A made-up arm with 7 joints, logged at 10 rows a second.
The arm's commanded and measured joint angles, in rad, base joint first. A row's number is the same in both.
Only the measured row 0 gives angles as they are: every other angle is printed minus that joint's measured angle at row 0.
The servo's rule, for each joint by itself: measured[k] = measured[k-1] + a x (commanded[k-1-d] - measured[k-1]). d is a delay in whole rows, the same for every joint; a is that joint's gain. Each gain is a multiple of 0.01, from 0.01 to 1. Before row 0 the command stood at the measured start. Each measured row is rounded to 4 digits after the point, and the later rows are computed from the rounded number. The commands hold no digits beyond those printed.
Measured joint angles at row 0:
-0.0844, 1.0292, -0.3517, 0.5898, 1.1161, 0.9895, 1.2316
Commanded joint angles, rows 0 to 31:
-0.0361, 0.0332, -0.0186, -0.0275, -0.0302, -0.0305, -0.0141
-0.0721, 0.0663, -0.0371, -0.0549, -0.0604, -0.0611, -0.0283
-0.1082, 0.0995, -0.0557, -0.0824, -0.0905, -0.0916, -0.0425
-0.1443, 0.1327, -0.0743, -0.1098, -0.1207, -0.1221, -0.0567
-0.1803, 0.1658, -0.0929, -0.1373, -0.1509, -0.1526, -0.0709
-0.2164, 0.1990, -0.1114, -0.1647, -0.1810, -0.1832, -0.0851
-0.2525, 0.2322, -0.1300, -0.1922, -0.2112, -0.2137, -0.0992
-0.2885, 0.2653, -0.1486, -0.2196, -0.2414, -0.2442, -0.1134
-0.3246, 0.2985, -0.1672, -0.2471, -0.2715, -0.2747, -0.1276
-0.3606, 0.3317, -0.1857, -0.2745, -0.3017, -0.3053, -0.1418
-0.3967, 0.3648, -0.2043, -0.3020, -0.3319, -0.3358, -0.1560
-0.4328, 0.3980, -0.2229, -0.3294, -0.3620, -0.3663, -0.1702
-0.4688, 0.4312, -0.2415, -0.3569, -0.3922, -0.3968, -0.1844
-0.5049, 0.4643, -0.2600, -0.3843, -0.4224, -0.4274, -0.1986
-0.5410, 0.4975, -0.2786, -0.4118, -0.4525, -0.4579, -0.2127
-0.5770, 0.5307, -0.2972, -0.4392, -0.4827, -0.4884, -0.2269
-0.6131, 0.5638, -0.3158, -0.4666, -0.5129, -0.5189, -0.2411
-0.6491, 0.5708, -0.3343, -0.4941, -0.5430, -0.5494, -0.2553
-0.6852, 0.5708, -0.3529, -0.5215, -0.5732, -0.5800, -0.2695
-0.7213, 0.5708, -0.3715, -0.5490, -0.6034, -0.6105, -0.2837
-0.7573, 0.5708, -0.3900, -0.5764, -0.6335, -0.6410, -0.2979
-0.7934, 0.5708, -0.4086, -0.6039, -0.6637, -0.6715, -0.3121
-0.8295, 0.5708, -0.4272, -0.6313, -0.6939, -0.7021, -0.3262
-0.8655, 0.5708, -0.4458, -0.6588, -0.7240, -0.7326, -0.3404
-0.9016, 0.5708, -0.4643, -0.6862, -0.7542, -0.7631, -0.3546
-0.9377, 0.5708, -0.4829, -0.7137, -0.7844, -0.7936, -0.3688
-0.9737, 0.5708, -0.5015, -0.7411, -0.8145, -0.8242, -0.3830
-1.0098, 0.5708, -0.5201, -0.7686, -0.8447, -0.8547, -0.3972
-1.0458, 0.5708, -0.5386, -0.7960, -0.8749, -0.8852, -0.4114
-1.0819, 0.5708, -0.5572, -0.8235, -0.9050, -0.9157, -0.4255
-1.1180, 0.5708, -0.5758, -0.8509, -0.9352, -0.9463, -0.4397
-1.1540, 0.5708, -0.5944, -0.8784, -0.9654, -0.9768, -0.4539
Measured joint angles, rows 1 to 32:
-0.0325, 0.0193, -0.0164, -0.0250, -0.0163, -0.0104, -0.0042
-0.0681, 0.0466, -0.0346, -0.0522, -0.0401, -0.0276, -0.0114
-0.1042, 0.0773, -0.0532, -0.0797, -0.0673, -0.0494, -0.0207
-0.1403, 0.1094, -0.0718, -0.1071, -0.0961, -0.0741, -0.0315
-0.1763, 0.1421, -0.0904, -0.1346, -0.1257, -0.1008, -0.0433
-0.2124, 0.1751, -0.1089, -0.1620, -0.1556, -0.1288, -0.0558
-0.2485, 0.2082, -0.1275, -0.1895, -0.1856, -0.1577, -0.0688
-0.2845, 0.2413, -0.1461, -0.2169, -0.2157, -0.1871, -0.0822
-0.3206, 0.2745, -0.1647, -0.2444, -0.2458, -0.2169, -0.0958
-0.3566, 0.3077, -0.1832, -0.2718, -0.2760, -0.2470, -0.1096
-0.3927, 0.3408, -0.2018, -0.2993, -0.3062, -0.2772, -0.1235
-0.4288, 0.3740, -0.2204, -0.3267, -0.3363, -0.3075, -0.1375
-0.4648, 0.4072, -0.2390, -0.3542, -0.3665, -0.3379, -0.1516
-0.5009, 0.4403, -0.2575, -0.3816, -0.3967, -0.3683, -0.1657
-0.5370, 0.4735, -0.2761, -0.4091, -0.4268, -0.3988, -0.1798
-0.5730, 0.5067, -0.2947, -0.4365, -0.4570, -0.4293, -0.1939
-0.6091, 0.5398, -0.3133, -0.4639, -0.4872, -0.4598, -0.2081
-0.6451, 0.5578, -0.3318, -0.4914, -0.5173, -0.4903, -0.2223
-0.6812, 0.5653, -0.3504, -0.5188, -0.5475, -0.5208, -0.2365
-0.7173, 0.5685, -0.3690, -0.5463, -0.5777, -0.5513, -0.2507
-0.7533, 0.5698, -0.3875, -0.5737, -0.6078, -0.5818, -0.2649
-0.7894, 0.5704, -0.4061, -0.6012, -0.6380, -0.6123, -0.2791
-0.8255, 0.5706, -0.4247, -0.6286, -0.6682, -0.6428, -0.2932
-0.8615, 0.5707, -0.4433, -0.6561, -0.6983, -0.6733, -0.3074
-0.8976, 0.5708, -0.4618, -0.6835, -0.7285, -0.7038, -0.3216
-0.9337, 0.5708, -0.4804, -0.7110, -0.7587, -0.7343, -0.3358
-0.9697, 0.5708, -0.4990, -0.7384, -0.7888, -0.7649, -0.3500
-1.0058, 0.5708, -0.5176, -0.7659, -0.8190, -0.7954, -0.3642
-1.0418, 0.5708, -0.5361, -0.7933, -0.8492, -0.8259, -0.3784
-1.0779, 0.5708, -0.5547, -0.8208, -0.8793, -0.8564, -0.3925
-1.1140, 0.5708, -0.5733, -0.8482, -0.9095, -0.8870, -0.4067
-1.1500, 0.5708, -0.5919, -0.8757, -0.9397, -0.9175, -0.4209
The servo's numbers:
d 0
a 0.90 0.58 0.88 0.91 0.54 0.34 0.30

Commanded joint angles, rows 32 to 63:
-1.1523, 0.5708, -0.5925, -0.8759, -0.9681, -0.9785, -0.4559
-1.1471, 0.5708, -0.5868, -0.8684, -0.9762, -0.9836, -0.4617
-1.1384, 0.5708, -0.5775, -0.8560, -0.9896, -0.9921, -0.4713
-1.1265, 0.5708, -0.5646, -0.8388, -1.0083, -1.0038, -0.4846
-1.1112, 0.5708, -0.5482, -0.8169, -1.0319, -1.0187, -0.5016
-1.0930, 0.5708, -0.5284, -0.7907, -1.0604, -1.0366, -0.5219
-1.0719, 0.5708, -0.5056, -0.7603, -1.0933, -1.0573, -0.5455
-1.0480, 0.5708, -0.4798, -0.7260, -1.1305, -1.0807, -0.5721
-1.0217, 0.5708, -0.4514, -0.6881, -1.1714, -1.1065, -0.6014
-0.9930, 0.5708, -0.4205, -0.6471, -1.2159, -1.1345, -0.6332
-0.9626, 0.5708, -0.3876, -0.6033, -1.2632, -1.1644, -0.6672
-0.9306, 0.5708, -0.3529, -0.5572, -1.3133, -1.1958, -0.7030
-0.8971, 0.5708, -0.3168, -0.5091, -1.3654, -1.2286, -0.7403
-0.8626, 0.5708, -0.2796, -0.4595, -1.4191, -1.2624, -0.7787
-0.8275, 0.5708, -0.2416, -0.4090, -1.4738, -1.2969, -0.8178
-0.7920, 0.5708, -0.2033, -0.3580, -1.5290, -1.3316, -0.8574
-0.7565, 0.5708, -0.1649, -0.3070, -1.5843, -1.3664, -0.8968
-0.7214, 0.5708, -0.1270, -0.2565, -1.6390, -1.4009, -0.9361
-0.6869, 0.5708, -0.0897, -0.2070, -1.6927, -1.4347, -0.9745
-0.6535, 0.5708, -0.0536, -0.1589, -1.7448, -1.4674, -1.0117
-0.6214, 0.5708, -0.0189, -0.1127, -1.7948, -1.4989, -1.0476
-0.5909, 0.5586, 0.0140, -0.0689, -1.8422, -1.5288, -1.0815
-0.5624, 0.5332, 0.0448, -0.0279, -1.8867, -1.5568, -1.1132
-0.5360, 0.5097, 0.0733, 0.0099, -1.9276, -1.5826, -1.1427
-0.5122, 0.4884, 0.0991, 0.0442, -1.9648, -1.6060, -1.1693
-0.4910, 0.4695, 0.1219, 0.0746, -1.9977, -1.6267, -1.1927
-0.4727, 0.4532, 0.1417, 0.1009, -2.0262, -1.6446, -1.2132
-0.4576, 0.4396, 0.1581, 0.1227, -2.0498, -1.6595, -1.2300
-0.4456, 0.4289, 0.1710, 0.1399, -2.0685, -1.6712, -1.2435
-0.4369, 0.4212, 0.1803, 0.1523, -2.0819, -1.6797, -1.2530
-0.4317, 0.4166, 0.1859, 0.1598, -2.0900, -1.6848, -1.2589
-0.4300, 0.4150, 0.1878, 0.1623, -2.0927, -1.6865, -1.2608
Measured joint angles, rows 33 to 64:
-1.1521, 0.5708, -0.5924, -0.8759, -0.9550, -0.9382, -0.4314
-1.1476, 0.5708, -0.5875, -0.8691, -0.9664, -0.9536, -0.4405
-1.1393, 0.5708, -0.5787, -0.8572, -0.9789, -0.9667, -0.4497
-1.1278, 0.5708, -0.5663, -0.8405, -0.9948, -0.9793, -0.4602
-1.1129, 0.5708, -0.5504, -0.8190, -1.0148, -0.9927, -0.4726
-1.0950, 0.5708, -0.5310, -0.7932, -1.0394, -1.0076, -0.4874
-1.0742, 0.5708, -0.5086, -0.7633, -1.0685, -1.0245, -0.5048
-1.0506, 0.5708, -0.4833, -0.7294, -1.1020, -1.0436, -0.5250
-1.0246, 0.5708, -0.4552, -0.6918, -1.1395, -1.0650, -0.5479
-0.9962, 0.5708, -0.4247, -0.6511, -1.1808, -1.0886, -0.5735
-0.9660, 0.5708, -0.3921, -0.6076, -1.2253, -1.1144, -0.6016
-0.9341, 0.5708, -0.3576, -0.5617, -1.2728, -1.1421, -0.6320
-0.9008, 0.5708, -0.3217, -0.5138, -1.3228, -1.1715, -0.6645
-0.8664, 0.5708, -0.2847, -0.4644, -1.3748, -1.2024, -0.6988
-0.8314, 0.5708, -0.2468, -0.4140, -1.4283, -1.2345, -0.7345
-0.7959, 0.5708, -0.2085, -0.3630, -1.4827, -1.2675, -0.7714
-0.7604, 0.5708, -0.1701, -0.3120, -1.5376, -1.3011, -0.8090
-0.7253, 0.5708, -0.1322, -0.2615, -1.5924, -1.3350, -0.8471
-0.6907, 0.5708, -0.0948, -0.2119, -1.6466, -1.3689, -0.8853
-0.6572, 0.5708, -0.0585, -0.1637, -1.6996, -1.4024, -0.9232
-0.6250, 0.5708, -0.0237, -0.1173, -1.7510, -1.4352, -0.9605
-0.5943, 0.5637, 0.0095, -0.0733, -1.8002, -1.4670, -0.9968
-0.5656, 0.5460, 0.0406, -0.0320, -1.8469, -1.4975, -1.0317
-0.5390, 0.5249, 0.0694, 0.0061, -1.8905, -1.5264, -1.0650
-0.5149, 0.5037, 0.0955, 0.0408, -1.9306, -1.5535, -1.0963
-0.4934, 0.4839, 0.1187, 0.0716, -1.9668, -1.5784, -1.1252
-0.4748, 0.4661, 0.1389, 0.0983, -1.9989, -1.6009, -1.1516
-0.4593, 0.4507, 0.1558, 0.1205, -2.0264, -1.6208, -1.1751
-0.4470, 0.4381, 0.1692, 0.1382, -2.0491, -1.6379, -1.1956
-0.4379, 0.4283, 0.1790, 0.1510, -2.0668, -1.6521, -1.2128
-0.4323, 0.4215, 0.1851, 0.1590, -2.0793, -1.6632, -1.2266
-0.4302, 0.4177, 0.1875, 0.1620, -2.0865, -1.6711, -1.2369

